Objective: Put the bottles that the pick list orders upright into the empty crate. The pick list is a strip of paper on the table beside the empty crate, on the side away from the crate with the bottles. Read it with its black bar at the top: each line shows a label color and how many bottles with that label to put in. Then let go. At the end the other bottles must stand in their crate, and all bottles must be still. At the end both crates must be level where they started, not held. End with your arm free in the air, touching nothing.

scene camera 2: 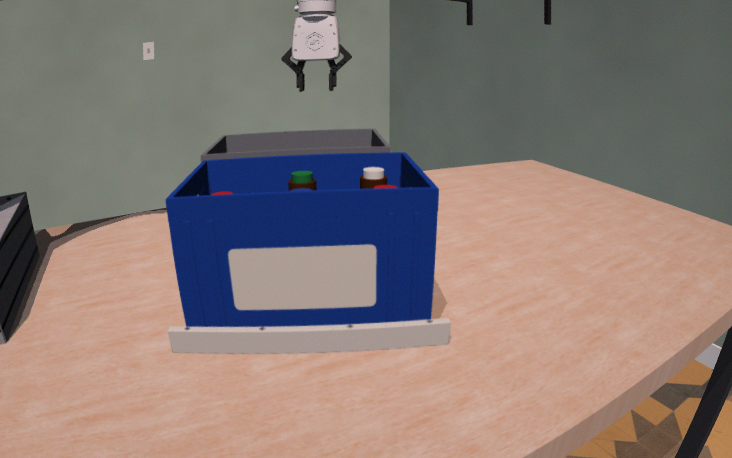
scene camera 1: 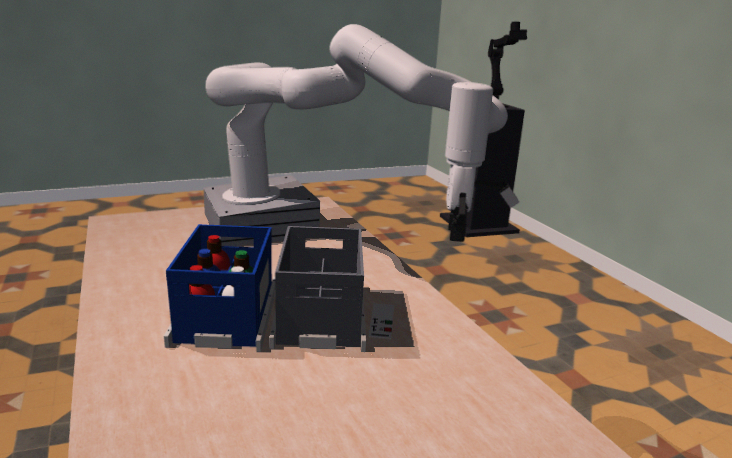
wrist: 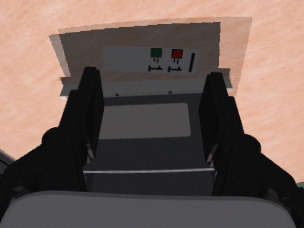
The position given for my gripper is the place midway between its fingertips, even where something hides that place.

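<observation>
Scene camera 1 gives me a grey crate [scene camera 1: 337,310] together with my gripper [scene camera 1: 455,235]. In scene camera 2 I find a pale rail [scene camera 2: 406,334], and that view also shows me the crate [scene camera 2: 307,142] and my gripper [scene camera 2: 316,90]. The wrist view has my gripper [wrist: 152,88] as well.
</observation>
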